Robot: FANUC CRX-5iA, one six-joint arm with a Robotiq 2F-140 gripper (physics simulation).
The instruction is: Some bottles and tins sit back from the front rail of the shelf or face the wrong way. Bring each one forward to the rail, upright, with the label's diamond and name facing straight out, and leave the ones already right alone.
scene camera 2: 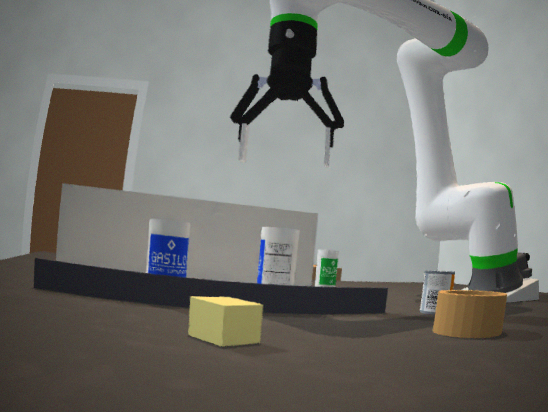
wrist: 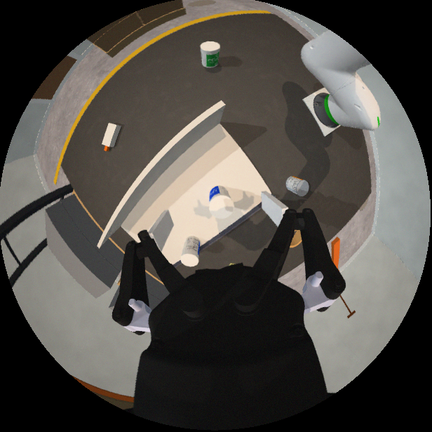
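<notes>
My gripper is open and empty, high above the shelf. Below and between its fingers, a white bottle stands upright, back from the dark front rail. Its printed text panel faces scene camera 2, with blue label at its left edge. Another white bottle stands upright near the rail, its blue label with diamond and "GASILO" facing out, cut off at the right. The rail hides the bottle bases in scene camera 2.
A green-labelled white container stands behind the shelf. A grey and orange tin and a tan ring are beyond the shelf's right end. A yellow block lies before the rail. A white block lies behind the shelf.
</notes>
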